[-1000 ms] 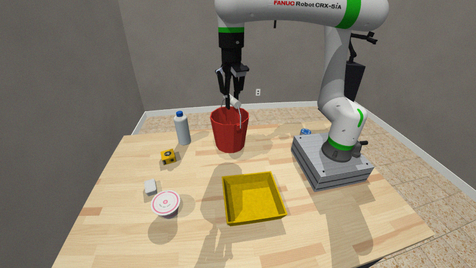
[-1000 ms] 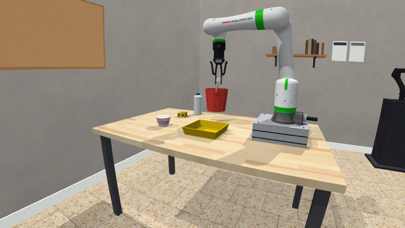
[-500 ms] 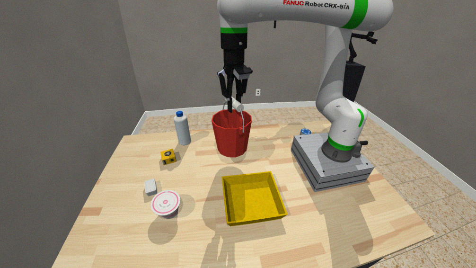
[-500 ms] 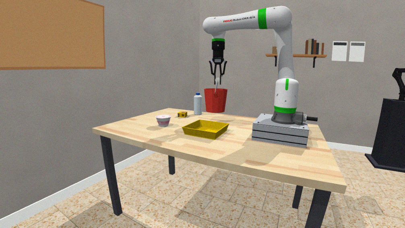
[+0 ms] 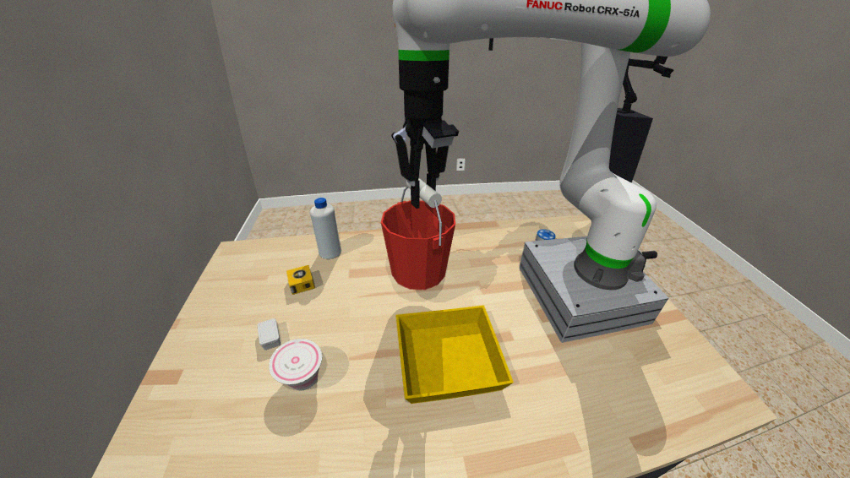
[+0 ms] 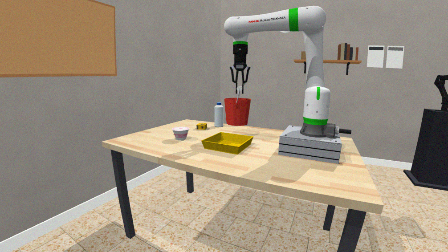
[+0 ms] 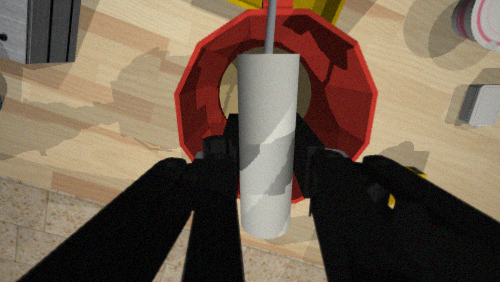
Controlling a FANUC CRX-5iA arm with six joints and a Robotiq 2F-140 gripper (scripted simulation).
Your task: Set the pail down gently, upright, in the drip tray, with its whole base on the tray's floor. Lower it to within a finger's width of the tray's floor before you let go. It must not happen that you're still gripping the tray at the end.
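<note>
My hand is 10 mm short of the red pail and 90 mm above it. The rest, counted from my hand: yellow drip tray: 40 mm behind, 210 mm to the left, 310 mm below; pail handle: 30 mm below; white bottle: 280 mm ahead, 220 mm to the right, 230 mm below.
</note>
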